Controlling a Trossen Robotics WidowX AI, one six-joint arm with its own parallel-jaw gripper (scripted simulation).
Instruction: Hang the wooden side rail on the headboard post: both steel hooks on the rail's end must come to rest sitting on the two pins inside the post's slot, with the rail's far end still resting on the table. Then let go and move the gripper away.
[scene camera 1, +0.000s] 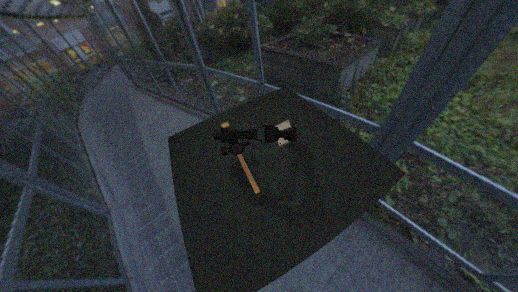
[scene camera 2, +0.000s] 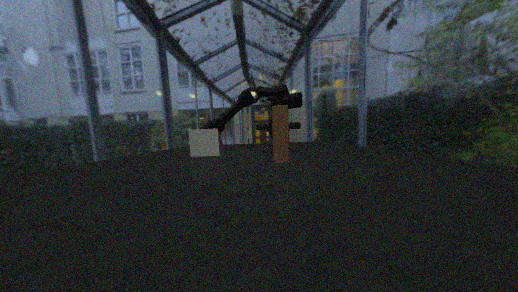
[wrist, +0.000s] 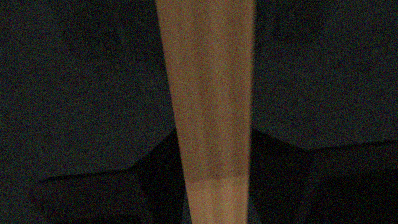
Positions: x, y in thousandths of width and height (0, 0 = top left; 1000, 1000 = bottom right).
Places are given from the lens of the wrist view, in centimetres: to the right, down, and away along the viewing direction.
my gripper (wrist: 519, 565): 0, 1, 11
wooden side rail (wrist: 526, 266): 0, -2, 5
